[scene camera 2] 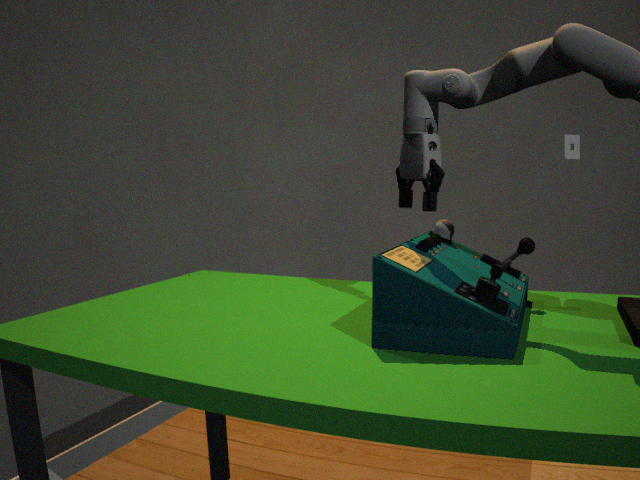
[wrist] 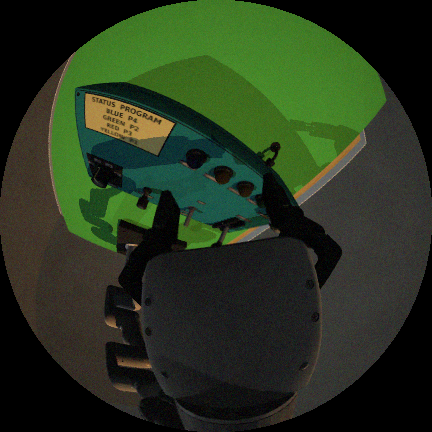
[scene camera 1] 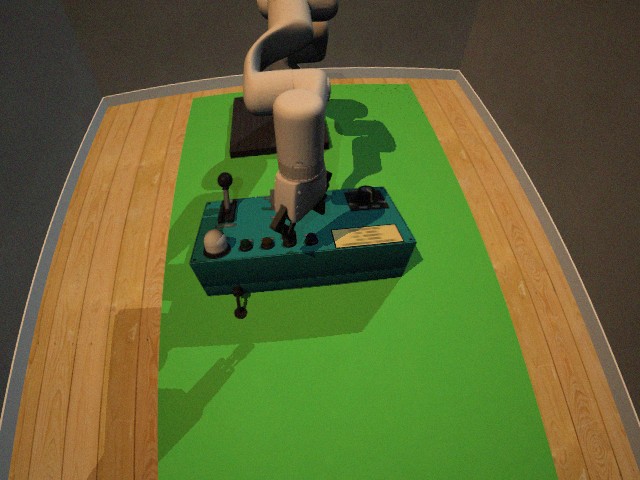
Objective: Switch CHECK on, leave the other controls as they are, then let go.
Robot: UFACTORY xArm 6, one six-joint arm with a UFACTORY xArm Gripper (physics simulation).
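Frame: origin at the arm's base, x down, y left, z ahead, level; metres.
Seen in the pictures: gripper, between the fingertips: (scene camera 2: 417,209) (wrist: 217,191) (scene camera 1: 303,225).
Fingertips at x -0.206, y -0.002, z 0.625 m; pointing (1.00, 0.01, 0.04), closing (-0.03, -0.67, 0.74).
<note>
Offsets run from my fingertips to a thing's top centre. "pt": to the spot under its first point.
A teal sloped control box (scene camera 1: 250,211) (scene camera 2: 439,320) (wrist: 172,175) carries the controls. I cannot read the word CHECK in any view, so I cannot tell which control it names. Several round dark knobs or buttons run along the high edge, among them a dark blue one (wrist: 195,158) and a brown one {pt dx +0.066, dy -0.027, dz -0.011 m} (wrist: 223,174). A toggle with a pale lever {dx +0.107, dy -0.067, dz -0.182 m} (wrist: 190,215) and a black-tipped switch {dx +0.101, dy +0.054, dz -0.174 m} (wrist: 144,197) stand near the low edge. My gripper (scene camera 2: 417,202) (wrist: 217,191) is open and empty, above the box and apart from it. In scene camera 1 it partly hides the panel.
A ball-topped lever {dx +0.071, dy -0.187, dz -0.228 m} (scene camera 1: 224,180) (scene camera 2: 526,245), a white dome {pt dx +0.040, dy -0.192, dz -0.005 m} (scene camera 1: 213,242) (scene camera 2: 444,228) and a rotary selector {dx +0.108, dy +0.174, dz -0.177 m} (scene camera 1: 366,195) (wrist: 101,175) stand up from the box. A yellow label {pt dx +0.083, dy +0.142, dz -0.019 m} (scene camera 1: 367,235) (wrist: 129,122) lies on it. A dark crank {pt dx +0.222, dy -0.168, dz +0.079 m} (scene camera 1: 239,311) (wrist: 274,146) sticks out from the side.
</note>
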